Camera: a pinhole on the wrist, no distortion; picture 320 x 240 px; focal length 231.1 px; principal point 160.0 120.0 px. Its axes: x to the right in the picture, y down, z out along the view. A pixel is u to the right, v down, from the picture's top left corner.
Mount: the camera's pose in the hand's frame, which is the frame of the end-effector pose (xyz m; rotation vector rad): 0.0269 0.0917 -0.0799 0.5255 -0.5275 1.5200
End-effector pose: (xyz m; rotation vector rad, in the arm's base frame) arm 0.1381 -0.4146 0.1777 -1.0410 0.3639 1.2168
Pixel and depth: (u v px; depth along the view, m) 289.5 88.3 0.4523
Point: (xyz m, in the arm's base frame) 0.0389 -0.0142 0.3337
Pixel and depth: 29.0 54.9 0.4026
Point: 0.4624 -0.2472 0.2748
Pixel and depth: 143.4 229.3 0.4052
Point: 0.1831 -0.3307 0.4932
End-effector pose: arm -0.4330 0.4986 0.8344 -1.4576 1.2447 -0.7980
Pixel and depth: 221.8 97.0 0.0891
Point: -0.4357 0.4682 0.7761
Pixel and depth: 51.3 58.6 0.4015
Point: -0.2024 0.3836 1.0774
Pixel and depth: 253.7 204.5 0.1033
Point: -0.4282 0.5195 0.7715
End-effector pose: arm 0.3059 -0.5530 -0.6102 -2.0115 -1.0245 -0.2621
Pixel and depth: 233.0 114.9 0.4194
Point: 0.2219 -0.2603 -0.7597
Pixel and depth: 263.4 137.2 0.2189
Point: 0.3093 -0.4413 -0.7190
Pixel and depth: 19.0 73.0 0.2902
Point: 0.1879 -0.4032 -0.4540
